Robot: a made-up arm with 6 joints.
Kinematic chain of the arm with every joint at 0, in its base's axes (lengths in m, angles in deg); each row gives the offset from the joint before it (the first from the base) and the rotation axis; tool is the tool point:
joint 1: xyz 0 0 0.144 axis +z
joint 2: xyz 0 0 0 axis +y
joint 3: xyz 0 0 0.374 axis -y
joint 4: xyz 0 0 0 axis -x
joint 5: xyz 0.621 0 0 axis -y
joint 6: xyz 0 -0.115 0 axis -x
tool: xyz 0 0 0
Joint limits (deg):
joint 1: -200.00..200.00
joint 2: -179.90..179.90
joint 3: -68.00..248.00
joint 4: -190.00..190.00
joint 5: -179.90..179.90
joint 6: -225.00..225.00
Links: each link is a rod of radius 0.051 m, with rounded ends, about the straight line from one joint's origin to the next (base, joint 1, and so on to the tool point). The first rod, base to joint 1, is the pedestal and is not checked.
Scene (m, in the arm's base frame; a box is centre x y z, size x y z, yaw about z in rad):
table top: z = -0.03
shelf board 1: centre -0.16 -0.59 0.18 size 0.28 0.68 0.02 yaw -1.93
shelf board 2: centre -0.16 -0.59 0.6 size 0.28 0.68 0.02 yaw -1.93
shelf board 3: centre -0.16 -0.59 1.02 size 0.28 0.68 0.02 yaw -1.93
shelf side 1: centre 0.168 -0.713 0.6 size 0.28 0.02 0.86 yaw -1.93
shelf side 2: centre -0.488 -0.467 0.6 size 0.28 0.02 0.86 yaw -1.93
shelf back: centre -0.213 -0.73 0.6 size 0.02 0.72 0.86 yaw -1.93
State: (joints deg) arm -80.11 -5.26 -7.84 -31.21 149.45 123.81
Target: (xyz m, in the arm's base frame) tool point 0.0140 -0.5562 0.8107
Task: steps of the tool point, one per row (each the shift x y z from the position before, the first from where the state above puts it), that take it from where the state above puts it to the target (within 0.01 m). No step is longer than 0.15 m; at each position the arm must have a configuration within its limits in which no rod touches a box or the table.
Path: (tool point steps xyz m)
1: 0.0368 0.0726 0.0145
2: 0.0254 0.0709 -0.0005
3: 0.0161 0.0651 -0.0139
4: 0.0131 -0.0068 0.1345
5: 0.0037 0.0117 0.1285
6: -0.0067 0.0289 0.1187
7: -0.0242 -0.1020 0.0107
8: -0.0535 -0.1050 -0.0107

